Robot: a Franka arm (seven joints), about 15 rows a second.
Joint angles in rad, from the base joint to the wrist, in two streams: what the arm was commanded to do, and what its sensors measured. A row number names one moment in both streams.
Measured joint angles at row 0:
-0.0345 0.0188 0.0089 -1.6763 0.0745 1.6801 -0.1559
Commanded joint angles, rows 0 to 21:
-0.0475 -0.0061 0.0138 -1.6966 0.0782 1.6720 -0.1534
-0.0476 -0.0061 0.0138 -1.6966 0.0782 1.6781 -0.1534
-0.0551 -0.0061 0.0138 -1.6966 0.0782 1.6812 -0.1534
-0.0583 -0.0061 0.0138 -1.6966 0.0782 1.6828 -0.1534
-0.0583 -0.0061 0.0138 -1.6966 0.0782 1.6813 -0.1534
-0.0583 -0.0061 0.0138 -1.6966 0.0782 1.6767 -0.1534
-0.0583 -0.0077 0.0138 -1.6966 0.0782 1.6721 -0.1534
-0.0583 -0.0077 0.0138 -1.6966 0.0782 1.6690 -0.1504
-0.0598 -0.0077 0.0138 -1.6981 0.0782 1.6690 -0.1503
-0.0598 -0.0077 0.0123 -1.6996 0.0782 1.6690 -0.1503
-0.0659 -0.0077 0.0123 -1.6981 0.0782 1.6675 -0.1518
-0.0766 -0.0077 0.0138 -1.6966 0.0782 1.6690 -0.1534
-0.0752 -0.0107 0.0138 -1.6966 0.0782 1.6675 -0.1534
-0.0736 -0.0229 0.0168 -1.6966 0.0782 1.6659 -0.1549
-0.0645 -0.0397 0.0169 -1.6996 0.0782 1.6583 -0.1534
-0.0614 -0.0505 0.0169 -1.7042 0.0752 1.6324 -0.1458
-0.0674 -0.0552 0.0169 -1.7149 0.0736 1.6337 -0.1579
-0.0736 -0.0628 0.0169 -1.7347 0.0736 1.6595 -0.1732
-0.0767 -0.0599 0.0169 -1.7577 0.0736 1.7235 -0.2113
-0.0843 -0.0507 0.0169 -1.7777 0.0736 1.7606 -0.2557
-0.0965 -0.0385 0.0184 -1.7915 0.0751 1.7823 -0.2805
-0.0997 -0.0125 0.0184 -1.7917 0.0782 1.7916 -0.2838
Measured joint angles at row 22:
-0.0696 -0.0310 0.0083 -1.7435 0.0732 1.7381 -0.2316
